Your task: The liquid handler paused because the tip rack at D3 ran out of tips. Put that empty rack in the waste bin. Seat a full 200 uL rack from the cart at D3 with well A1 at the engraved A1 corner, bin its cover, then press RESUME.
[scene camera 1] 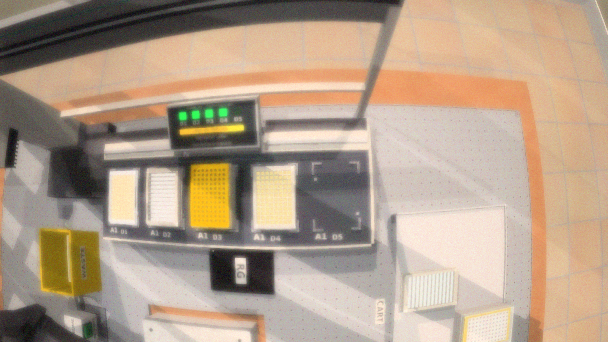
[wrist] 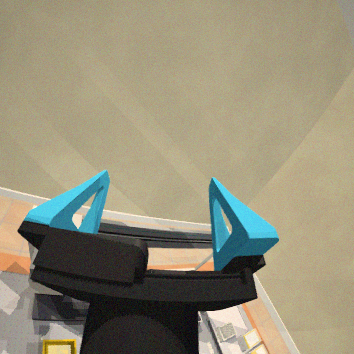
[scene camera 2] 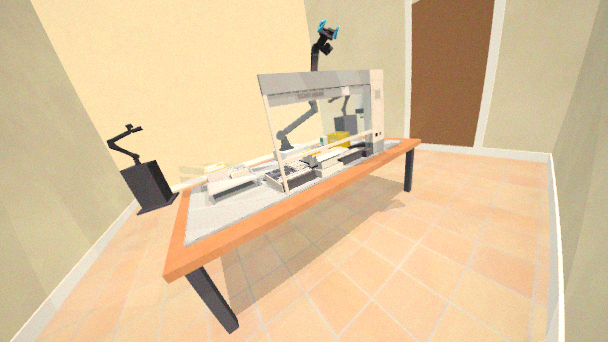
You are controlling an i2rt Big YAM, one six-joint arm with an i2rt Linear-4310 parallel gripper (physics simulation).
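Places are measured from the arm's base along level axes (x ahead, y left, z up), in millimetres.
Pixels of known places: gripper, fingertip midpoint: [wrist: 158,178] [scene camera 2: 332,23].
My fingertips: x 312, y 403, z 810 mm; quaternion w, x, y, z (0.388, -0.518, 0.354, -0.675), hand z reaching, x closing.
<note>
Behind a point stands the place of what it marks.
My gripper [scene camera 2: 330,27] @(y 403, x 312, z 810 mm) [wrist: 158,178] @(y 403, x 312, z 810 mm) is open and empty, raised high above the table and the liquid handler. A yellow rack [scene camera 1: 210,196] @(y 42, x 401, z 24 mm) with rows of dark holes sits at D3. The yellow waste bin [scene camera 1: 86,262] @(y 383, x 183, z -16 mm) [scene camera 2: 339,138] stands left of the deck; its rim [wrist: 59,342] @(y 449, x 245, z -14 mm) shows at the bottom of the wrist view. On the white cart [scene camera 1: 450,227] @(y -459, x 394, z -23 mm) are a pale rack with slats [scene camera 1: 430,290] @(y -423, x 256, z 6 mm) and a yellow-edged rack [scene camera 1: 487,325] @(y -567, x 180, z 48 mm), cut off by the frame. The RESUME box [scene camera 1: 80,324] @(y 370, x 24, z 21 mm) with its green button [scene camera 1: 88,330] @(y 358, x 7, z 2 mm) is below the bin. A separate cover cannot be made out.
Pale labware [scene camera 1: 123,197] @(y 284, x 366, z -23 mm) sits at D1, a slatted white rack [scene camera 1: 163,197] @(y 167, x 384, z -17 mm) at D2 and a pale-yellow plate [scene camera 1: 274,196] @(y -78, x 422, z -25 mm) at D4. D5 has corner marks and no rack. The screen [scene camera 1: 215,124] @(y 54, x 543, z 31 mm) stands behind D3. A black RG block [scene camera 1: 260,272] @(y -61, x 257, z -75 mm) lies in front. The handler's frame [scene camera 2: 315,82] @(y 36, x 601, z 413 mm) spans the deck.
</note>
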